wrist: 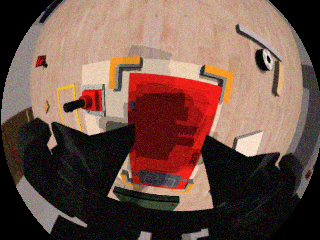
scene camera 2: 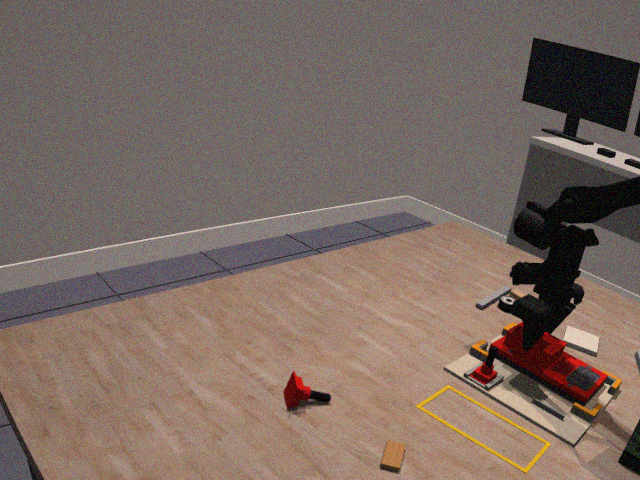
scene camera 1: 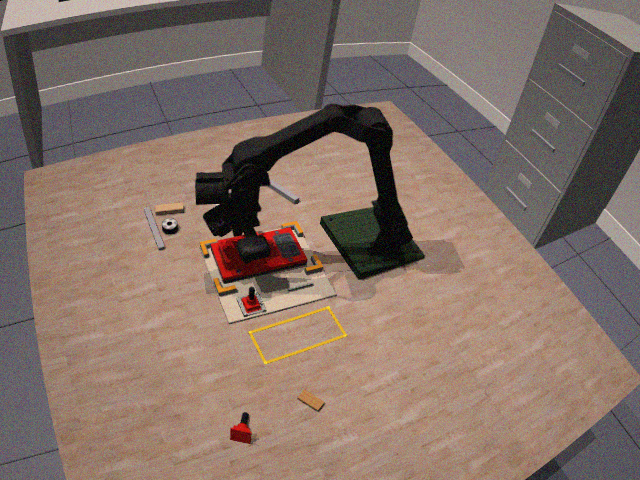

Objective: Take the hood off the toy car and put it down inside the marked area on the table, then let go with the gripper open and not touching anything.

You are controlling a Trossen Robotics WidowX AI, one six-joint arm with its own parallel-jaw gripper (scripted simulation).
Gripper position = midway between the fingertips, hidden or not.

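Observation:
There's a hood [scene camera 2: 547,349], and you'd find the hood [wrist: 170,124] in the wrist view as well. As for the gripper [scene camera 2: 534,344], the wrist view has it too [wrist: 169,132], and so does scene camera 1 [scene camera 1: 241,251].

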